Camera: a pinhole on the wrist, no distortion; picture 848 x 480 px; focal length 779.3 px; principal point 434.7 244.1 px. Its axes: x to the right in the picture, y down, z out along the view. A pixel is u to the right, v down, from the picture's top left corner.
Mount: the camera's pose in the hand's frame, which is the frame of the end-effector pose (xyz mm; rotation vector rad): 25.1 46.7 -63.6 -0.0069 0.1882 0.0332
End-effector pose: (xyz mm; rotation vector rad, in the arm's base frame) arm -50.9 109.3 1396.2 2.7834 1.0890 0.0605
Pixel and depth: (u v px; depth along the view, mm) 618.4 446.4 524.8
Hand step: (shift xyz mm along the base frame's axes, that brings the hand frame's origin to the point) 345.2 -30.7 -397.3
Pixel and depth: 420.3 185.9 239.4
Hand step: 85.5 0.5 -166.7
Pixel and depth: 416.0 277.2 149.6
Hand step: 80.6 -16.6 -75.4
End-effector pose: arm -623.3 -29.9 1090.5 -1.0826 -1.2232 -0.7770
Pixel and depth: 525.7 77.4 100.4
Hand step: 24.9 44.4 48.5
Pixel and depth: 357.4 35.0 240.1
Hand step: -64.7 165.2 49.7
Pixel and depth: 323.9 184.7 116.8
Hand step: 23.2 66.3 21.2
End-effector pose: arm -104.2 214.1 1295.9 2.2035 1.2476 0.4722
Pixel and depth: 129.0 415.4 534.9
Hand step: 340.3 -287.8 -292.9
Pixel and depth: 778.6 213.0 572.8
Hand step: 465.7 179.9 -318.7
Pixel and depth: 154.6 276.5 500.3
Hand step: 268.0 -214.0 -321.2
